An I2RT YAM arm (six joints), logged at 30 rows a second.
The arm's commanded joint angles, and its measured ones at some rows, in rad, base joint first. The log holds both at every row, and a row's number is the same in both.
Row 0, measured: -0.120, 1.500, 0.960, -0.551, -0.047, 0.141
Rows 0 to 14, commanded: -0.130, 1.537, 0.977, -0.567, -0.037, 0.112; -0.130, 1.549, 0.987, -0.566, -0.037, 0.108; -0.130, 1.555, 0.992, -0.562, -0.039, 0.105; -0.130, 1.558, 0.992, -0.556, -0.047, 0.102; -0.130, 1.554, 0.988, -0.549, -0.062, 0.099; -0.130, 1.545, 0.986, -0.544, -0.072, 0.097; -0.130, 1.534, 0.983, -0.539, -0.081, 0.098; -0.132, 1.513, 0.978, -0.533, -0.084, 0.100; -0.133, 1.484, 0.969, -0.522, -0.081, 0.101; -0.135, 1.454, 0.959, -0.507, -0.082, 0.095; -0.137, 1.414, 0.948, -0.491, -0.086, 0.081; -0.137, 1.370, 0.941, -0.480, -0.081, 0.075; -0.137, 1.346, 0.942, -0.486, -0.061, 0.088; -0.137, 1.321, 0.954, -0.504, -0.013, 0.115; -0.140, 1.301, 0.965, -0.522, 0.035, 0.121
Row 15, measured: -0.128, 1.374, 0.935, -0.516, -0.047, 0.105
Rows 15 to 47, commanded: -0.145, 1.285, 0.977, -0.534, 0.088, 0.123; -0.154, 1.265, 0.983, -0.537, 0.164, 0.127; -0.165, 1.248, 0.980, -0.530, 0.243, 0.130; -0.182, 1.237, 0.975, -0.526, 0.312, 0.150; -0.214, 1.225, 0.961, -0.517, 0.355, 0.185; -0.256, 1.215, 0.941, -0.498, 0.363, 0.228; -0.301, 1.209, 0.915, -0.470, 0.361, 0.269; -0.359, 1.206, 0.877, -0.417, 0.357, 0.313; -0.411, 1.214, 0.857, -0.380, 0.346, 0.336; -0.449, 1.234, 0.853, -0.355, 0.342, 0.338; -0.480, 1.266, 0.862, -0.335, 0.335, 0.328; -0.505, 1.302, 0.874, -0.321, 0.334, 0.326; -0.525, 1.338, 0.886, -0.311, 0.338, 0.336; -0.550, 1.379, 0.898, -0.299, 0.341, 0.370; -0.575, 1.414, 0.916, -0.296, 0.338, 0.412; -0.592, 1.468, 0.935, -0.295, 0.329, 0.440; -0.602, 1.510, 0.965, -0.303, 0.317, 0.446; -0.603, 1.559, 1.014, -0.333, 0.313, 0.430; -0.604, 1.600, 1.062, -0.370, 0.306, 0.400; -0.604, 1.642, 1.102, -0.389, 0.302, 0.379; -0.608, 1.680, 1.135, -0.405, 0.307, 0.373; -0.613, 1.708, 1.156, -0.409, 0.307, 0.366; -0.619, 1.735, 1.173, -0.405, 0.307, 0.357; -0.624, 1.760, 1.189, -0.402, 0.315, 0.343; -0.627, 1.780, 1.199, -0.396, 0.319, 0.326; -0.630, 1.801, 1.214, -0.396, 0.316, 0.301; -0.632, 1.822, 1.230, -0.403, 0.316, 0.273; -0.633, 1.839, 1.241, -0.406, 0.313, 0.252; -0.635, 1.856, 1.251, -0.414, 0.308, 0.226; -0.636, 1.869, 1.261, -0.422, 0.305, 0.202; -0.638, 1.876, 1.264, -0.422, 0.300, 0.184; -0.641, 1.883, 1.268, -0.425, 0.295, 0.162; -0.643, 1.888, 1.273, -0.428, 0.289, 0.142
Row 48, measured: -0.633, 1.871, 1.238, -0.383, 0.302, 0.232
